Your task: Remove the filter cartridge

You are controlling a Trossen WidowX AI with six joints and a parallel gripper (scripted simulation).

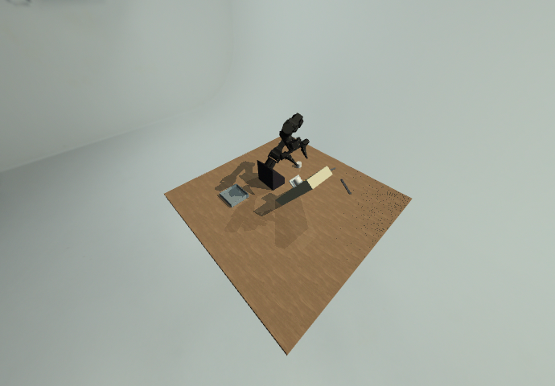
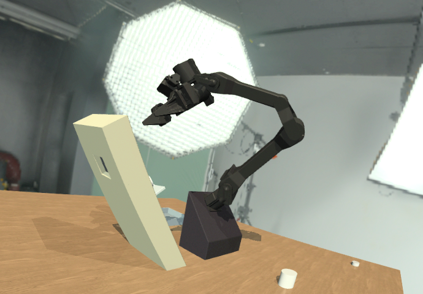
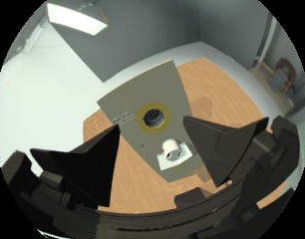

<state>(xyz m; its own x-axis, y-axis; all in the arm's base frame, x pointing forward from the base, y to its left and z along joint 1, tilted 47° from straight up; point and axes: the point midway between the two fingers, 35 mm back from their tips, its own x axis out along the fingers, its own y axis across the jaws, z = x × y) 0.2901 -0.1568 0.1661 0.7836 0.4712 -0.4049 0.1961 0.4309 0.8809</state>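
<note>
Now: gripper tip 2 cm past the round grey filter cartridge and 16 cm above it. From my gripper tip the other things lie so: spare white cylinder (31 cm behind, 31 cm to the left, 35 cm below); grey-blue tray (36 cm behind, 30 cm to the right, 36 cm below).
</note>
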